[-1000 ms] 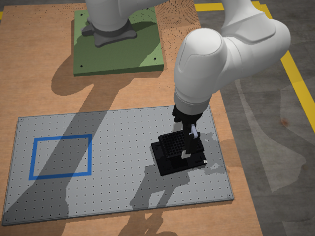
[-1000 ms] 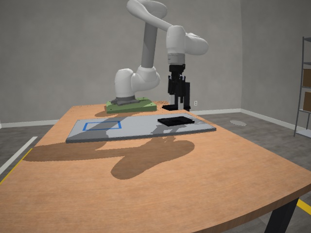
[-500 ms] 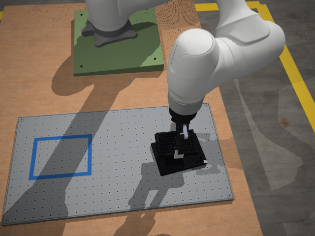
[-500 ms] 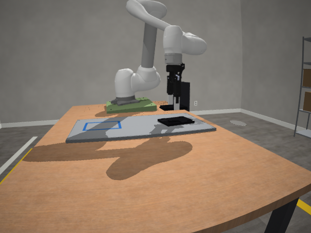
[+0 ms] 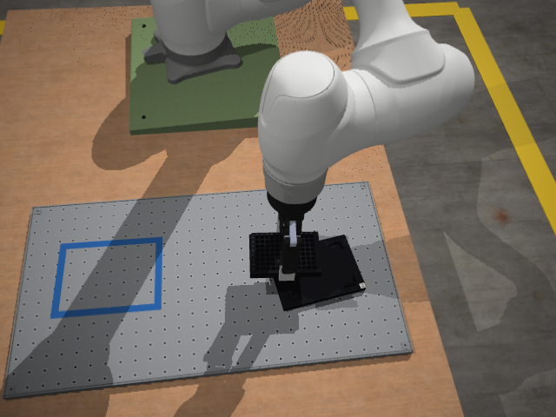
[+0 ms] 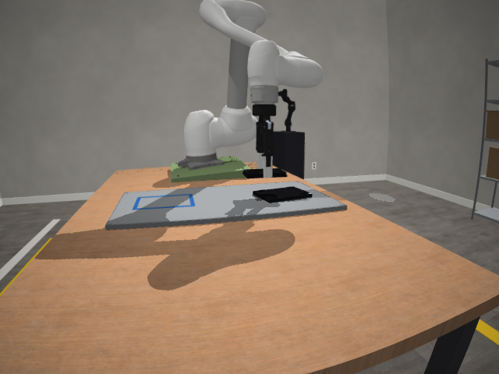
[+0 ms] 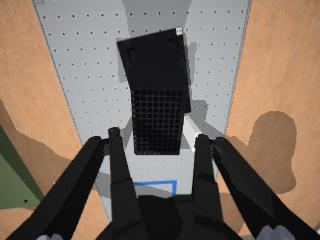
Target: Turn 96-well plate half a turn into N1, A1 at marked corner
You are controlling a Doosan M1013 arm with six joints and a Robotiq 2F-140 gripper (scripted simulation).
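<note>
Now: hand 9 cm above the black plate nest N1, 6 cm to the right of it and 2 cm short of it. Also, from my hand: white A1 mark 13 cm to the left, 9 cm below, 8 cm ahead; then black 96-well plate 2 cm below.
</note>
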